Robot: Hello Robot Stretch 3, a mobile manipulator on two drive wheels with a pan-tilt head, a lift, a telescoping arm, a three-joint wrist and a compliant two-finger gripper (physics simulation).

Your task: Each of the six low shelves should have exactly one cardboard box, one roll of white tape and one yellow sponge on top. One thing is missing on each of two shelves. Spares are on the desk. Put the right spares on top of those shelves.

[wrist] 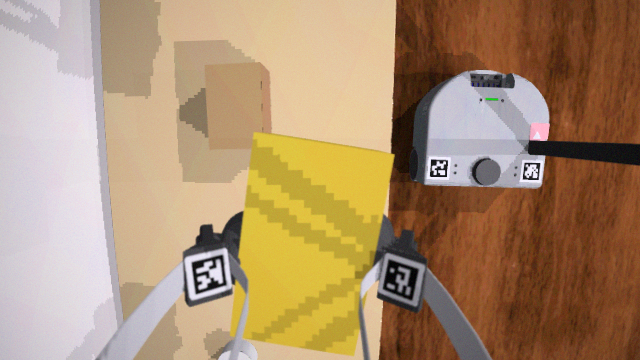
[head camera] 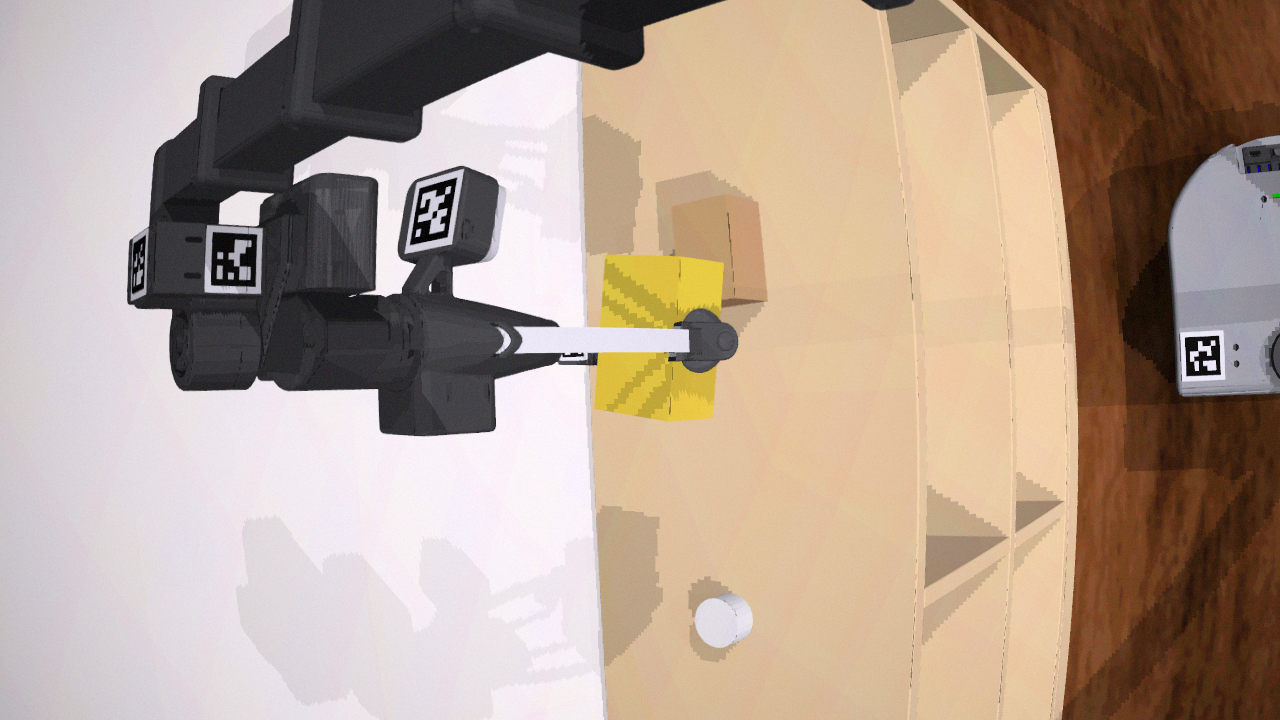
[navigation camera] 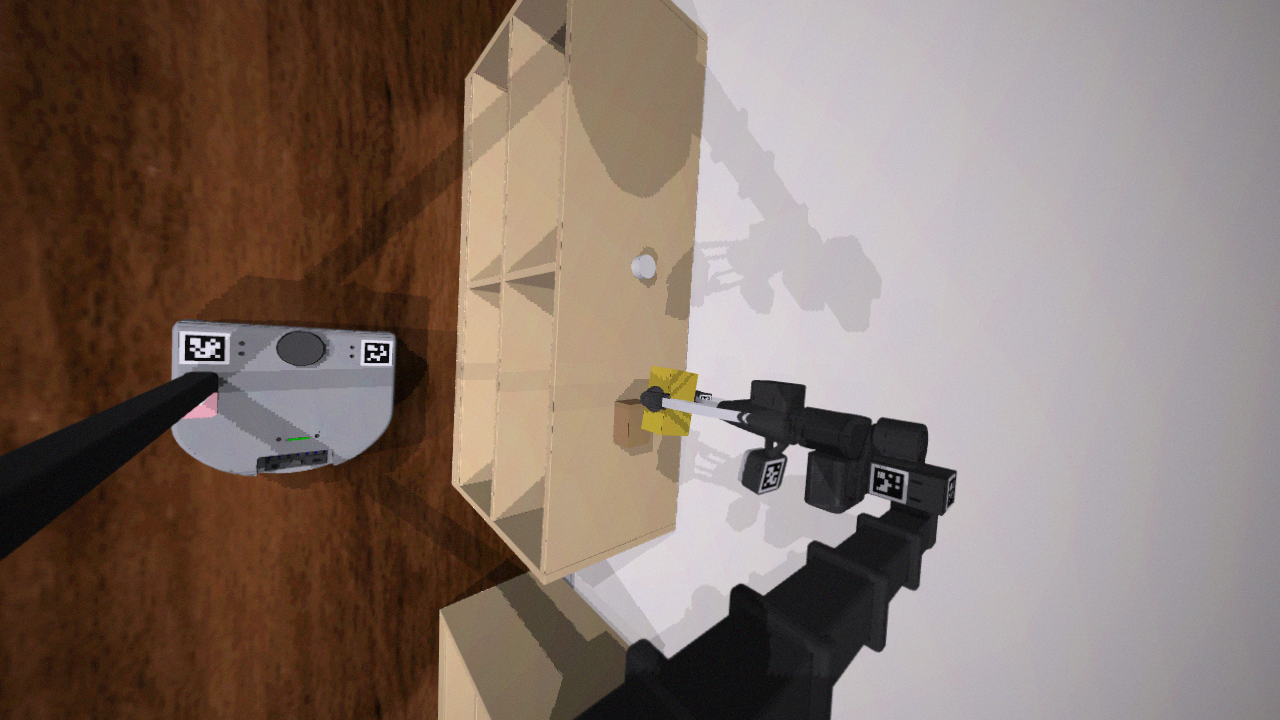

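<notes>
My gripper [head camera: 705, 340] [navigation camera: 655, 399] [wrist: 308, 235] is shut on a yellow sponge [head camera: 637, 385] [navigation camera: 671, 380] [wrist: 310, 180], its fingers on two opposite sides. It holds the sponge over the wall side of a low wooden shelf [head camera: 805, 492] [navigation camera: 608, 340] [wrist: 350, 50]. The sponge appears to be above the shelf top; the exact gap is hard to tell. A brown cardboard box [head camera: 707, 234] [navigation camera: 628, 425] [wrist: 234, 106] stands on that top, partly covered by the sponge in the wrist view. A white tape roll [head camera: 723, 620] [navigation camera: 643, 265] [wrist: 248, 351] stands farther along it. The desk does not show.
A white wall [head camera: 358, 582] [navigation camera: 1074, 268] runs along the back of the shelf. My grey base [head camera: 1226, 241] [navigation camera: 295, 394] [wrist: 475, 120] is on the brown wood floor in front. Part of another low shelf [navigation camera: 510, 644] stands past the shelf's end in the navigation view.
</notes>
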